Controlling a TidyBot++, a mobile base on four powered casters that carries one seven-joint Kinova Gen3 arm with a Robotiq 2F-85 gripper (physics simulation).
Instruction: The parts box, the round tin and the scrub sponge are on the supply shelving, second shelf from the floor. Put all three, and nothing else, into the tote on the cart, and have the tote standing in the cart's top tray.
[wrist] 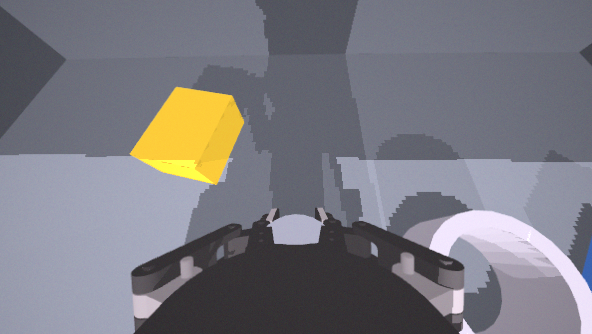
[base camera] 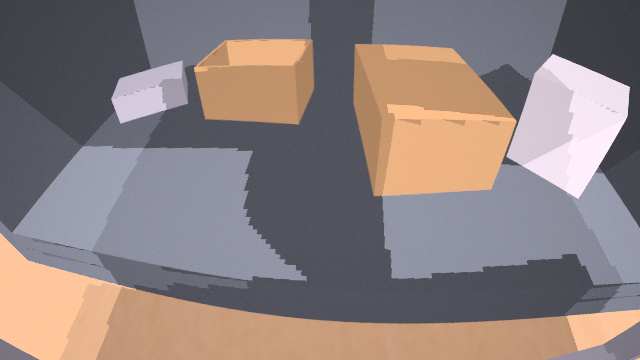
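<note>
My gripper (wrist: 297,218) is shut on a pale grey thing with a rounded top edge, which looks like the round tin (wrist: 296,231). The tin shows between the fingertips in the wrist view, and its lower part is hidden by the gripper. A yellow block (wrist: 186,130) stands turned at an angle on the shelf, ahead and to the left of the gripper, apart from it. I cannot tell whether it is the scrub sponge or the parts box. The tote and the cart do not show.
In the wrist view, a hollow white round thing (wrist: 537,295) lies close to the gripper's right side, and part of a blue thing (wrist: 588,270) shows at the right edge. In the base view, two orange boxes (base camera: 252,95) (base camera: 445,157) stand between two white blocks (base camera: 145,97) (base camera: 570,125).
</note>
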